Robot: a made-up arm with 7 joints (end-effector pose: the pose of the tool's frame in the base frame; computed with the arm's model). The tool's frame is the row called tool.
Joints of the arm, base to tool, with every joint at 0 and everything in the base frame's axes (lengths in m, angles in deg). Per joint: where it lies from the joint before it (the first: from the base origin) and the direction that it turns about. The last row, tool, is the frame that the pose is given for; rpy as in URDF.
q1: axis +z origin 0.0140 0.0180 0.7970
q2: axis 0 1 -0.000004 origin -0.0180 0.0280 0.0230
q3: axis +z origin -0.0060 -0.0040 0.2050
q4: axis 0 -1 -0.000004 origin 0.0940 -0.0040 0.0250
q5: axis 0 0.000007 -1 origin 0.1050 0.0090 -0.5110
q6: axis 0 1 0.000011 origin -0.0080 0.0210 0.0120
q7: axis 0 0.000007 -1 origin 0.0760 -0.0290 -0.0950
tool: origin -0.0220 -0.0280 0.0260 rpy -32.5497 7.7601 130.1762
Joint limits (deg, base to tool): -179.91..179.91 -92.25..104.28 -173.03..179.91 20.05..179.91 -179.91..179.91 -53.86..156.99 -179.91..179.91
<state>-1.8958 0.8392 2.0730 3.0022 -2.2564 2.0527 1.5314</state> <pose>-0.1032 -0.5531 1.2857 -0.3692 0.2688 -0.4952 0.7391</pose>
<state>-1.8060 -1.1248 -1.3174 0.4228 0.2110 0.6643 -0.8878</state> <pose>-0.4506 -0.1378 0.7609 -0.7746 0.0468 -0.0182 0.6304</pose>
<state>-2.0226 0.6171 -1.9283 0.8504 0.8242 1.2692 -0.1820</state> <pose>-0.3327 0.4486 0.8254 -0.2046 0.2428 -0.7799 0.5394</pose>
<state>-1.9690 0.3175 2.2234 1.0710 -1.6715 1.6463 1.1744</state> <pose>0.6468 0.0785 0.9882 -0.6987 0.2378 0.6027 0.3033</pose>
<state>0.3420 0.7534 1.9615 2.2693 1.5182 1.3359 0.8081</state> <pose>0.1085 0.5010 1.4666 0.9367 -0.1800 0.2969 0.0451</pose>
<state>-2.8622 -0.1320 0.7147 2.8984 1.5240 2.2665 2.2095</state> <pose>0.1800 -0.1091 1.5639 -0.3013 -0.2238 -0.3698 0.8499</pose>
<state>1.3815 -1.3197 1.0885 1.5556 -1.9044 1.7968 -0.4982</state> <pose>-0.6025 -0.1843 1.2615 0.9601 0.0734 -0.2329 0.1366</pose>
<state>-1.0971 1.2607 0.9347 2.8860 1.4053 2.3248 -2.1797</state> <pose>0.5414 -0.5018 1.0737 0.5427 0.5622 -0.1019 0.6156</pose>
